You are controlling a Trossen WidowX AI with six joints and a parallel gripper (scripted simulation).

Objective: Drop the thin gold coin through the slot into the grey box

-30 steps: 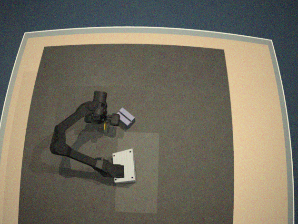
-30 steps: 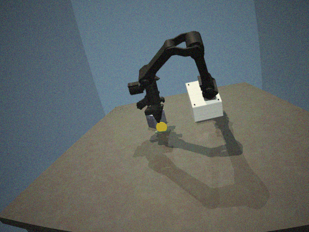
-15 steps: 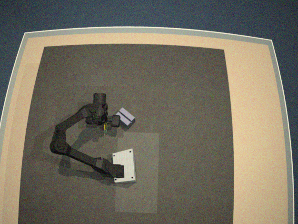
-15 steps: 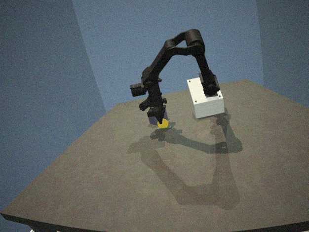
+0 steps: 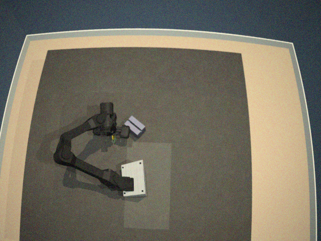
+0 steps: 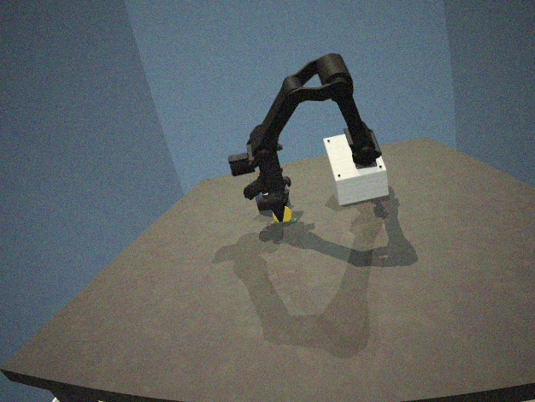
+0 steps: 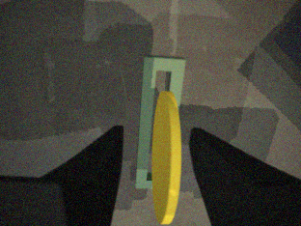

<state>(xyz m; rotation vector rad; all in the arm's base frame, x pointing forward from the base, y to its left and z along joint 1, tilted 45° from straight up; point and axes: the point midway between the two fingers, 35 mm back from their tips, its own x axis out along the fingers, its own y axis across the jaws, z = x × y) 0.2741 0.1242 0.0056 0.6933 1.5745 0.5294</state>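
Now: the gold coin 10 mm above my gripper tip.
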